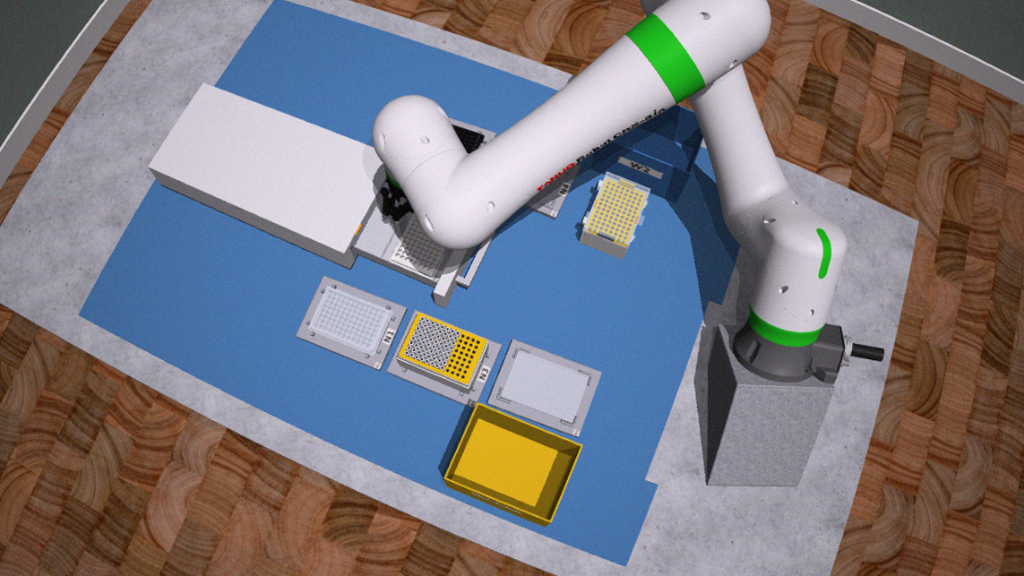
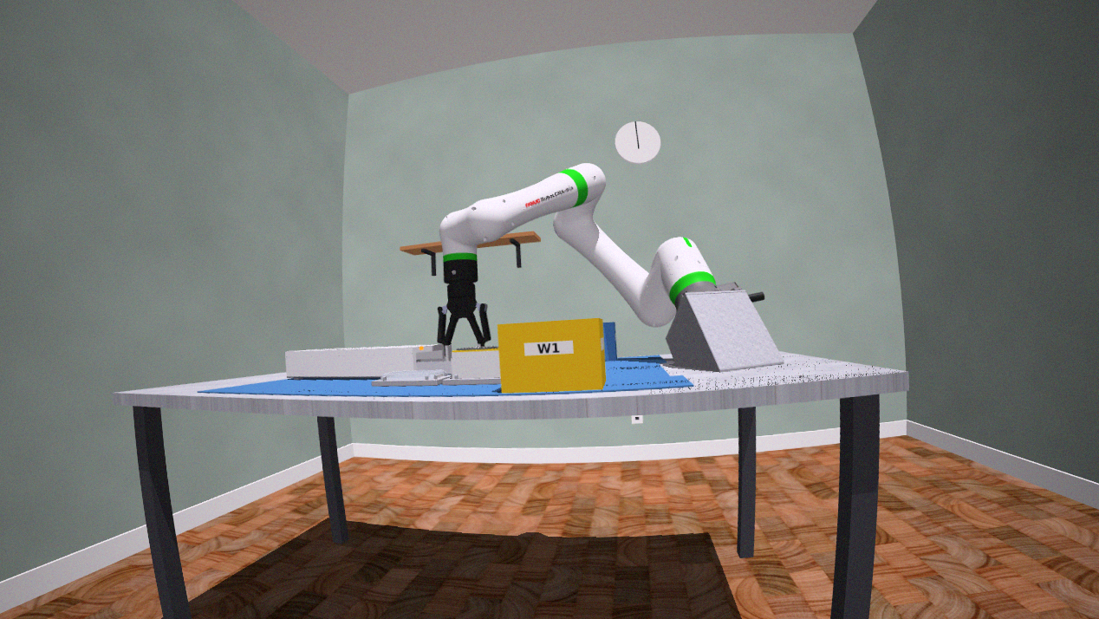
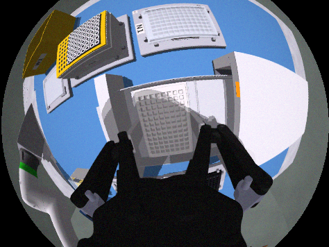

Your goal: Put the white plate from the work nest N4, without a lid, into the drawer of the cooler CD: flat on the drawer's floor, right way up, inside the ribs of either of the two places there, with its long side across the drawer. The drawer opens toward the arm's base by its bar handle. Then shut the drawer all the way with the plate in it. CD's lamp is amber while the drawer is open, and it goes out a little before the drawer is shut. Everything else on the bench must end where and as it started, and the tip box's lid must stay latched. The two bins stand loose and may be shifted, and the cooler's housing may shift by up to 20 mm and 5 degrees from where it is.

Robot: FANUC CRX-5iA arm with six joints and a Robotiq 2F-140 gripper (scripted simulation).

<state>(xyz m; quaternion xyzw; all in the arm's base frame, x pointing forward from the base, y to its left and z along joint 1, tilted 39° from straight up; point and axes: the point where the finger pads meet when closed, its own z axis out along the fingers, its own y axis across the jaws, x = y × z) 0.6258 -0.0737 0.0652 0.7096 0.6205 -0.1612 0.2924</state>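
The white plate lies 20 mm below my hand. Also, from my hand: black plate: 20 mm ahead, 200 mm to the right, 20 mm below; then clear plate: 90 mm ahead, 180 mm to the left, 20 mm below; then yellow tip rack: 90 mm behind, 190 mm to the left, 10 mm above.
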